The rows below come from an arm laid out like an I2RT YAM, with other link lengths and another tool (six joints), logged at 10 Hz.
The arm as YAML. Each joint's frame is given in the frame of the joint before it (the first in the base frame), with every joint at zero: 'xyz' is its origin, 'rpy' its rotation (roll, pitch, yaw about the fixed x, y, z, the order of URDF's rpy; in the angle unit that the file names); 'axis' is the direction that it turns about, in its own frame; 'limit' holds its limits. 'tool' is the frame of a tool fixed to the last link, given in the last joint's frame.
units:
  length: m
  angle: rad
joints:
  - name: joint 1
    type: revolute
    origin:
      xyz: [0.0, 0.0, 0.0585]
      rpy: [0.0, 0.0, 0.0]
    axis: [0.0, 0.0, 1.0]
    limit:
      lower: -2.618
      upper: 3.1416
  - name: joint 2
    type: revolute
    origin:
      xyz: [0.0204, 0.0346, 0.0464]
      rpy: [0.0, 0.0, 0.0]
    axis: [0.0, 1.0, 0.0]
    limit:
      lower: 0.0
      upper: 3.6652
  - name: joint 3
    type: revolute
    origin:
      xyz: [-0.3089, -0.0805, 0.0]
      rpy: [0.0, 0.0, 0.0]
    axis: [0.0, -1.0, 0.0]
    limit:
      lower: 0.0
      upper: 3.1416
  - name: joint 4
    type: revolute
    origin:
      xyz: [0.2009, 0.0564, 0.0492]
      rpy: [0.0, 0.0, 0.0]
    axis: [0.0, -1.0, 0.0]
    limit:
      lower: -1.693
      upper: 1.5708
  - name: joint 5
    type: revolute
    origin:
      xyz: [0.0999, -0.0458, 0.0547]
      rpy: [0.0, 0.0, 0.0]
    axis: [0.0, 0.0, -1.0]
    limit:
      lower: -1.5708
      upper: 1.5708
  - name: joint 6
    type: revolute
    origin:
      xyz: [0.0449, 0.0, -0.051]
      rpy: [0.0, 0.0, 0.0]
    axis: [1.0, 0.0, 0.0]
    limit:
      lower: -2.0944
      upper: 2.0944
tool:
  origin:
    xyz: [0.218, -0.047, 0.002]
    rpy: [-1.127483, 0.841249, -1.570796]
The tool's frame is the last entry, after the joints.
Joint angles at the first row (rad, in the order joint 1, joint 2, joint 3, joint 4, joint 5, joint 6):
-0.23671, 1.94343, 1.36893, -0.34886, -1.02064, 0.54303
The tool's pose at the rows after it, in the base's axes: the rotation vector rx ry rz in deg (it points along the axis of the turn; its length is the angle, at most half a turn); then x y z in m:
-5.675 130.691 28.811 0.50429 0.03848 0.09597
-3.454 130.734 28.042 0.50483 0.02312 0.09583
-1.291 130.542 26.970 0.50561 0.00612 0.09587
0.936 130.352 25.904 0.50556 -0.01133 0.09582
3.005 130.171 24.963 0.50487 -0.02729 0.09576
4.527 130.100 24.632 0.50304 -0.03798 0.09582
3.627 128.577 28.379 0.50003 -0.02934 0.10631
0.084 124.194 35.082 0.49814 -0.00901 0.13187
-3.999 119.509 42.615 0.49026 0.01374 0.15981
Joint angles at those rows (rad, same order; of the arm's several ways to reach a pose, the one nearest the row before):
-0.26113, 1.94342, 1.36891, -0.34963, -1.02141, 0.54378
-0.29202, 1.94342, 1.36893, -0.35078, -1.02178, 0.54722
-0.32521, 1.94341, 1.36888, -0.34958, -1.02102, 0.54723
-0.35954, 1.94342, 1.36892, -0.34963, -1.02064, 0.54684
-0.39119, 1.94342, 1.36890, -0.34997, -1.02063, 0.54687
-0.41485, 1.94343, 1.36892, -0.35419, -1.02484, 0.54646
-0.42248, 1.94342, 1.36889, -0.35342, -1.08701, 0.54608
-0.42211, 1.94342, 1.36888, -0.32173, -1.20794, 0.54647
-0.41751, 1.94342, 1.36888, -0.29497, -1.34145, 0.54729

